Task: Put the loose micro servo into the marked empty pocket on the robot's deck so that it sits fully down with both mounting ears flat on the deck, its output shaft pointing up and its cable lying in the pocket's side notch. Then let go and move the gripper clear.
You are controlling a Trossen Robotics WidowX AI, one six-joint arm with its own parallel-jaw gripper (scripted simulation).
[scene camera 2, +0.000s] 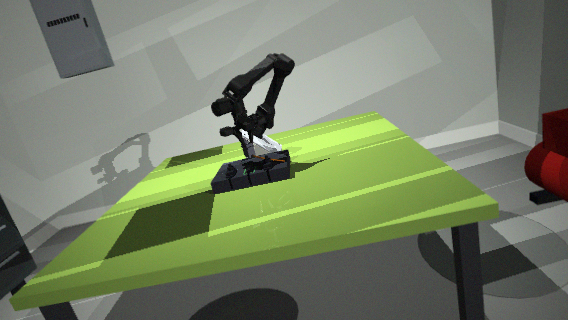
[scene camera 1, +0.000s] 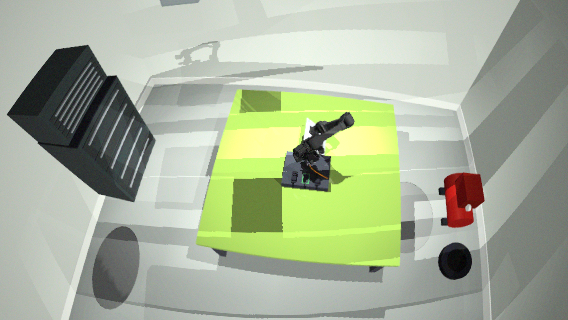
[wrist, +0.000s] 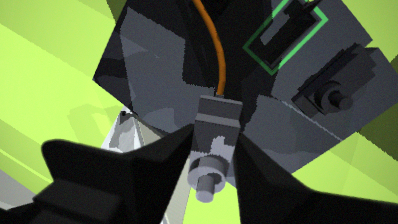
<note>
In view: the gripper (scene camera 2: 248, 145) and a dark robot deck (wrist: 158, 66).
The gripper is seen too in the wrist view (wrist: 214, 133).
</note>
